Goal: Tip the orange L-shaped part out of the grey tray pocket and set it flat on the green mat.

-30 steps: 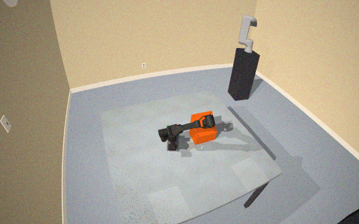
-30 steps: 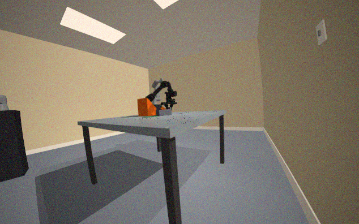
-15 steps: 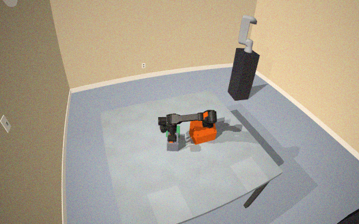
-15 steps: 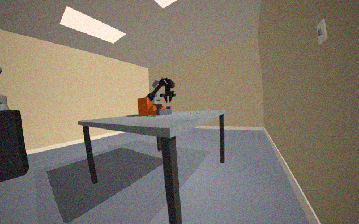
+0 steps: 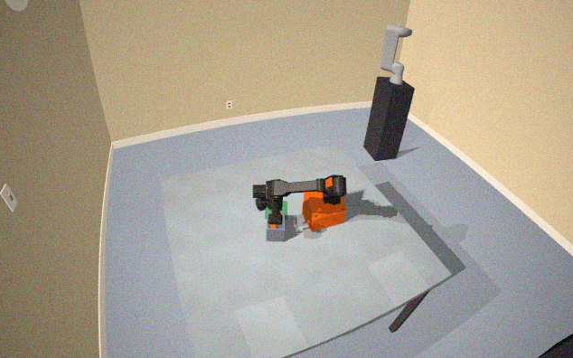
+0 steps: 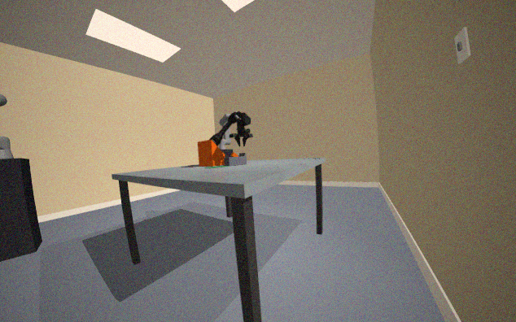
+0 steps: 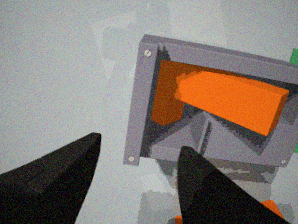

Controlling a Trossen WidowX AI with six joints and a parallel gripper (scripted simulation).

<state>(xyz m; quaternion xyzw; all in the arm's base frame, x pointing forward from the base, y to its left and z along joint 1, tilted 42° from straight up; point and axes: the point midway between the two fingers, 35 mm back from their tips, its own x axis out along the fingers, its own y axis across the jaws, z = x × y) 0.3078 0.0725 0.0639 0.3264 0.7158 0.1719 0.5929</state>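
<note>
Now: gripper tip 10 cm above the orange l-shaped part, 4 cm to the left of it and 2 cm past it. The rest, counted from my gripper tip: green mat (21 cm to the right, 16 cm below, 6 cm behind).
</note>
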